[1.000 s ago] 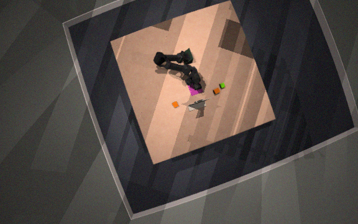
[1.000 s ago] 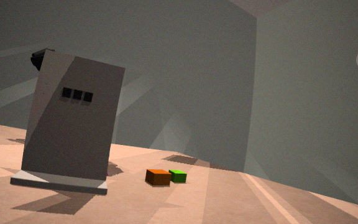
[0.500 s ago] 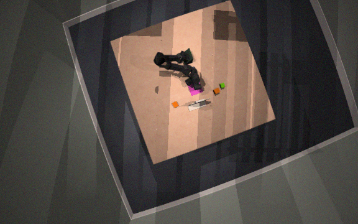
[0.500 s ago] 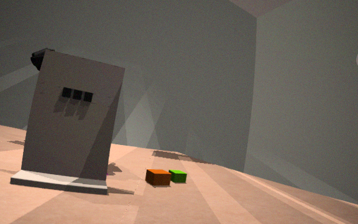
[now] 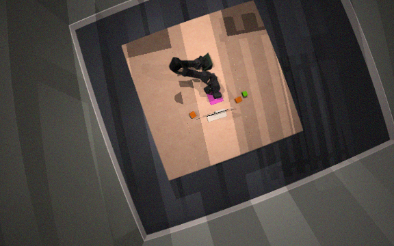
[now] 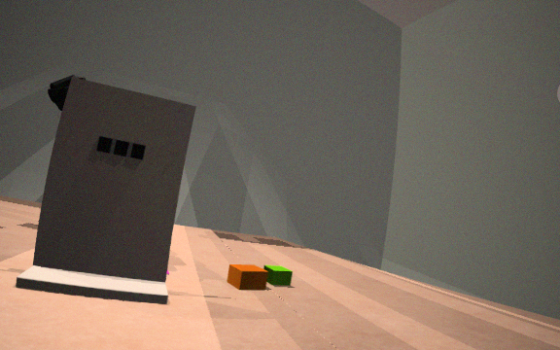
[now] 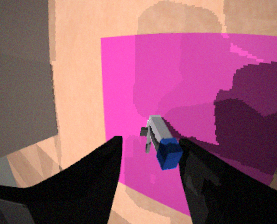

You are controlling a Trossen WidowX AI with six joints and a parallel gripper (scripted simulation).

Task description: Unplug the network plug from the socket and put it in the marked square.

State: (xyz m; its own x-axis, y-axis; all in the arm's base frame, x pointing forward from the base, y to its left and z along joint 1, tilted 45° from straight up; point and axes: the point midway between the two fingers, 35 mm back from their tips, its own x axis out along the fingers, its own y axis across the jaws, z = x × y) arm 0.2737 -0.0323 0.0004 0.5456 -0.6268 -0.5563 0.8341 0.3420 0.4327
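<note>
Now: the blue network plug right at my gripper tip. From my gripper tip the other things lie so: grey upright panel (14 cm ahead, 9 cm above, 5 cm to the right); then green block (25 cm to the left, 7 cm ahead, 1 cm below); then magenta marked square (2 cm below).
</note>
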